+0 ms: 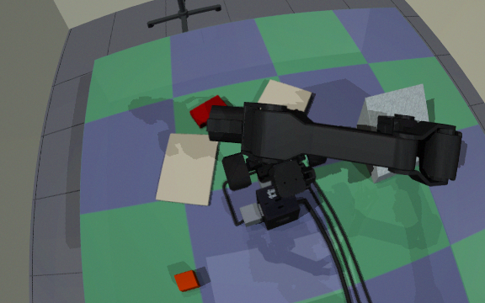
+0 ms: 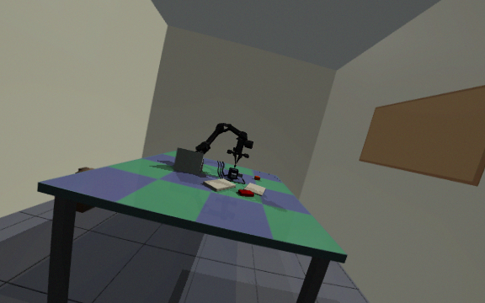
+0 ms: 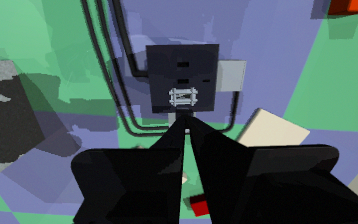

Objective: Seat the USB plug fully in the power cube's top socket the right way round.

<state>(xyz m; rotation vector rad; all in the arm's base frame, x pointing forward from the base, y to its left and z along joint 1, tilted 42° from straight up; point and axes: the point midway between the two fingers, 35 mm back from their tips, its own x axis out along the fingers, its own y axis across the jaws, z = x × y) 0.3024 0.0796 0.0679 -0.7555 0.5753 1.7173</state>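
Right now the metal-framed socket is 6 cm below my gripper tip. Also, from my gripper tip: red block 15 cm ahead, 29 cm to the right, 12 cm below; grey USB plug 2 cm below; orange block 22 cm ahead, 19 cm to the left, 12 cm below.
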